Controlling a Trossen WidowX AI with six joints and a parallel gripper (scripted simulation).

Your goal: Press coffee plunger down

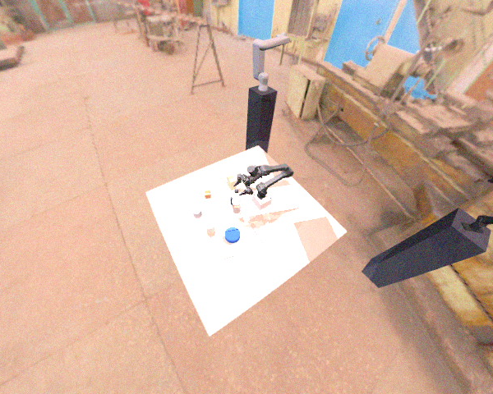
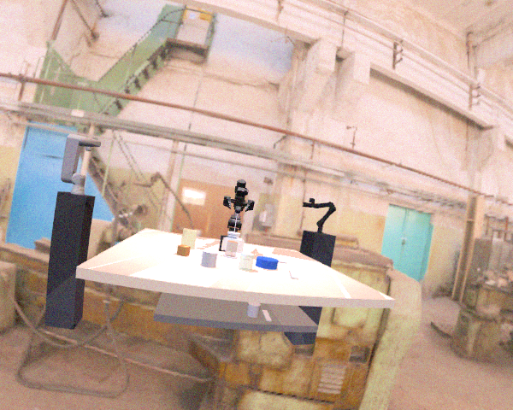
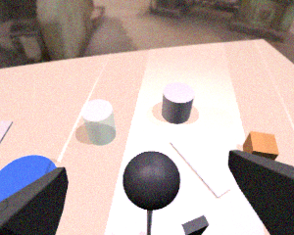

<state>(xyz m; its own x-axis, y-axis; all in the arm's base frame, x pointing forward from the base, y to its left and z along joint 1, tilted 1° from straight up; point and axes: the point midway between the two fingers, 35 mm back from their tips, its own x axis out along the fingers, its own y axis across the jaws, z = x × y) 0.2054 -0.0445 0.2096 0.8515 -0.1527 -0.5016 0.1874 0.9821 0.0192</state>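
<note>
Right now the coffee press is 15 cm below my gripper tip and 2 cm to the right of it. The rest, counted from my gripper tip: orange cube: 28 cm to the right, 26 cm below, 11 cm ahead; then pale block: 25 cm to the right, 23 cm below, 13 cm behind; then blue disc: 26 cm below, 17 cm to the left, 16 cm ahead.
</note>
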